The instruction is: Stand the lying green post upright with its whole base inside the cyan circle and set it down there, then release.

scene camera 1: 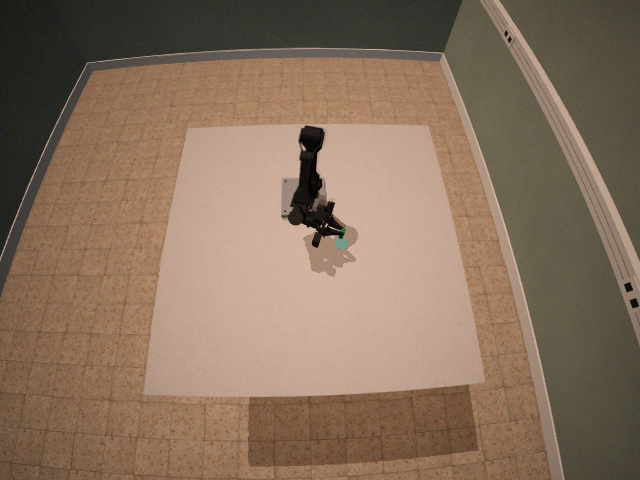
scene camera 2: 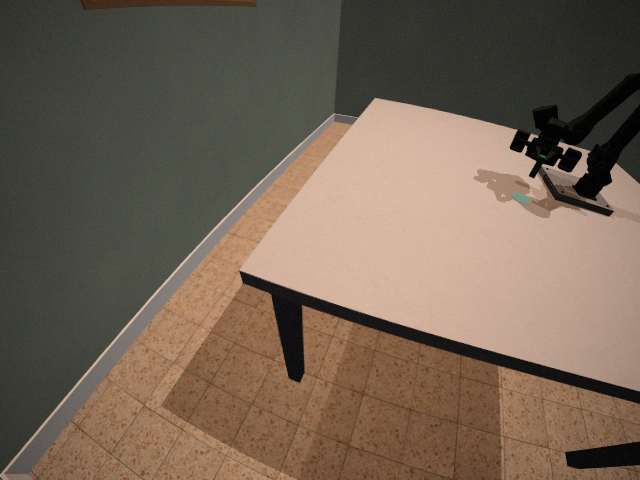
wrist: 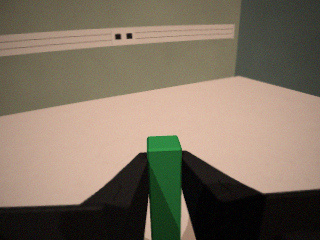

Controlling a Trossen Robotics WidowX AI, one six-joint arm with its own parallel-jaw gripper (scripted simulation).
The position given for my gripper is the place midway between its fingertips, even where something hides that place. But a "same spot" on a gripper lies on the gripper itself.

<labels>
my gripper: scene camera 1 344, 232; scene camera 2; wrist
same spot on my gripper: (wrist: 212, 197) = (scene camera 2: 540, 148)
</labels>
